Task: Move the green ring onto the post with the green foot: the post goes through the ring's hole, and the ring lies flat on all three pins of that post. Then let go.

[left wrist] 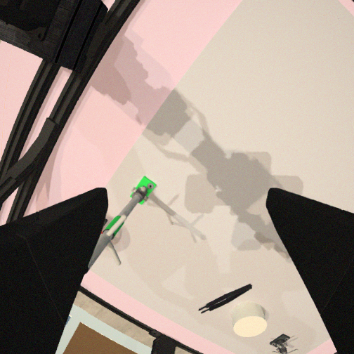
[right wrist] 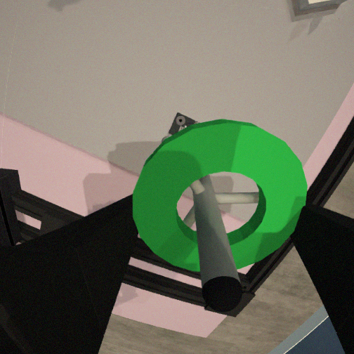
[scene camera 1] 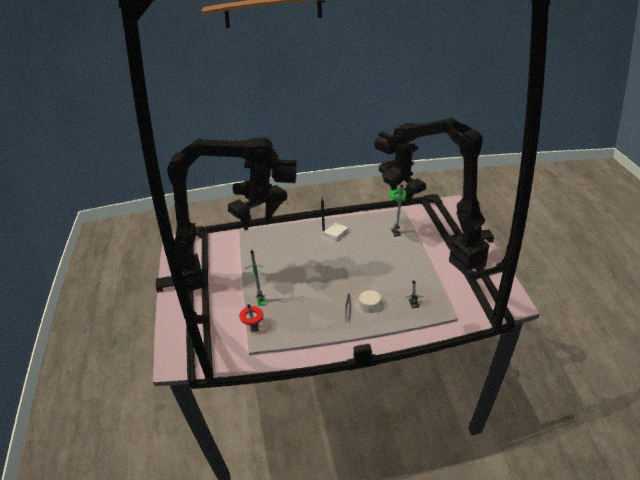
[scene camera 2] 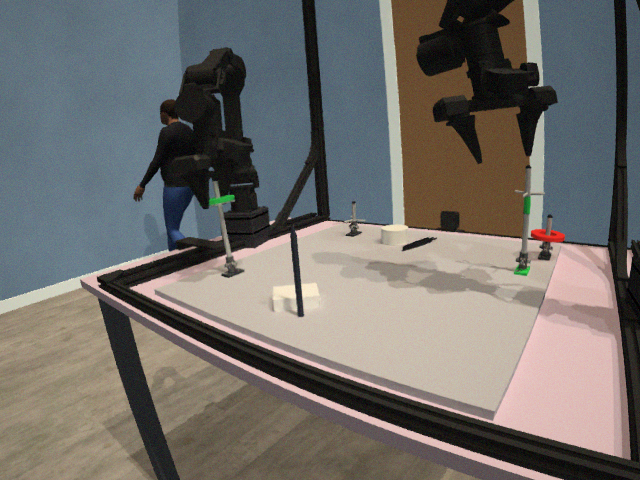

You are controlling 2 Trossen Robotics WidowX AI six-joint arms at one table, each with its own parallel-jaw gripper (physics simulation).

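Frame: origin at the left arm's base, x left, y ahead, z down, level; metres.
Seen in the pictures: left gripper, between the fingertips: (scene camera 1: pixel 256 225) (scene camera 2: pixel 504 159); right gripper, between the fingertips: (scene camera 1: pixel 400 197) (scene camera 2: pixel 215 206); left arm's base, origin of its link: (scene camera 1: pixel 185 265); right arm's base, origin of its link: (scene camera 1: pixel 470 242) (scene camera 2: pixel 243 210).
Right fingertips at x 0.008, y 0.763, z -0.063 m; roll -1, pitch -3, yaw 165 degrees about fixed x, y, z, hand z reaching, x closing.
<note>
Offsets run from my right fingertips to a thing's middle. "spot": to the spot under its first point.
The green ring @[dx -0.001, dy -0.005, dz -0.012 m] (scene camera 1: pixel 392 195) (scene camera 2: pixel 229 198) (right wrist: pixel 280 165) is around the upper part of a tall grey post @[spot: dx -0.011, dy -0.012, dz +0.064 m] (scene camera 1: pixel 398 215) (scene camera 2: pixel 224 232) (right wrist: pixel 215 240) with a dark foot; pins show through its hole. My right gripper (scene camera 1: pixel 402 193) (scene camera 2: pixel 215 201) (right wrist: pixel 213 204) has its fingertips against opposite sides of the ring and appears shut on it. The post with the green foot @[spot: dx -0.180, dy -0.558, dz +0.063 m] (scene camera 1: pixel 256 283) (scene camera 2: pixel 525 232) (left wrist: pixel 131 205) stands upright at the mat's left in scene camera 1, its pins bare. My left gripper (scene camera 1: pixel 257 224) (scene camera 2: pixel 504 159) (left wrist: pixel 189 196) is open and empty, high above the mat.
A red ring @[dx -0.279, dy -0.603, dz +0.093 m] (scene camera 1: pixel 243 316) (scene camera 2: pixel 540 237) is around a short post beside the green-footed post. A short bare post @[spot: dx -0.366, dy -0.129, dz +0.095 m] (scene camera 1: pixel 413 293) (scene camera 2: pixel 353 212), a cream cylinder @[dx -0.320, dy -0.252, dz +0.122 m] (scene camera 1: pixel 370 301) (scene camera 2: pixel 394 235), tweezers @[dx -0.306, dy -0.319, dz +0.134 m] (scene camera 1: pixel 347 308) (left wrist: pixel 226 299), a white block @[dx +0.068, dy -0.218, dz +0.129 m] (scene camera 1: pixel 336 231) and an upright dark pen @[dx +0.106, dy -0.250, dz +0.069 m] (scene camera 1: pixel 323 214) (scene camera 2: pixel 296 273) stand around.
</note>
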